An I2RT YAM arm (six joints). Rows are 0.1 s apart.
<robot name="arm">
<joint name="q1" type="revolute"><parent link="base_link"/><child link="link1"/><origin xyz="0 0 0.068"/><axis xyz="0 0 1"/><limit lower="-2.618" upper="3.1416"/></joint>
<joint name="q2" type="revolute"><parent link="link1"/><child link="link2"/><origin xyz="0.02 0.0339 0.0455"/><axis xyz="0 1 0"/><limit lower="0" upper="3.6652"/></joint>
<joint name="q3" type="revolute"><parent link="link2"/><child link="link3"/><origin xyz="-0.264 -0.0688 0"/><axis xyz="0 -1 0"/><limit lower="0" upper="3.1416"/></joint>
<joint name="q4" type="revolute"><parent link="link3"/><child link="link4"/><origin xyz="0.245 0.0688 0.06"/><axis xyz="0 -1 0"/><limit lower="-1.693" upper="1.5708"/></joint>
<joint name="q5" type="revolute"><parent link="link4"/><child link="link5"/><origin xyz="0.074 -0.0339 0.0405"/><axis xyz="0 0 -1"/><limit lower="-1.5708" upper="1.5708"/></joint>
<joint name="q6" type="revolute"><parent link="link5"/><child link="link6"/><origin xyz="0.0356 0 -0.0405"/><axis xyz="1 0 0"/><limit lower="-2.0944" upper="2.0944"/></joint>
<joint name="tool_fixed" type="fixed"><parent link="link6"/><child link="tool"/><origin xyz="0 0 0" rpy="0 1.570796 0"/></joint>
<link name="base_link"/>
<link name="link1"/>
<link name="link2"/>
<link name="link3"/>
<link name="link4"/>
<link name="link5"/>
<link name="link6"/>
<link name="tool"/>
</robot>
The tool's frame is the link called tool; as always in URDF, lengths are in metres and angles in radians.
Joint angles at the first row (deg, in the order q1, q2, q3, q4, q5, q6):
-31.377 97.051 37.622 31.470 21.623 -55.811
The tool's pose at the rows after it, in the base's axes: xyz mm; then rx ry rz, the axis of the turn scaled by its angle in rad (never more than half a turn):
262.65 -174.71 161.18 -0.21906 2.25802 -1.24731
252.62 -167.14 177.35 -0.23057 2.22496 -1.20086
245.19 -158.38 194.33 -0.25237 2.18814 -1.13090
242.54 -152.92 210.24 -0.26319 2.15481 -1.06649
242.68 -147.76 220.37 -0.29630 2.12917 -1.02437
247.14 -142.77 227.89 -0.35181 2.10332 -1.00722
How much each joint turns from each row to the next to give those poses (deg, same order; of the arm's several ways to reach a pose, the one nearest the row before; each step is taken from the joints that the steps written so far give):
0.000 -4.666 -0.703 -2.722 -1.228 0.702
-0.087 -5.695 -1.232 -3.589 -2.896 0.792
0.261 -5.466 -0.266 -4.571 -3.780 1.227
0.264 -3.600 1.136 -4.138 -3.252 1.496
0.614 -1.945 0.966 -2.471 -2.370 0.179
1.143 -0.531 1.230 -1.147 -1.411 -1.140

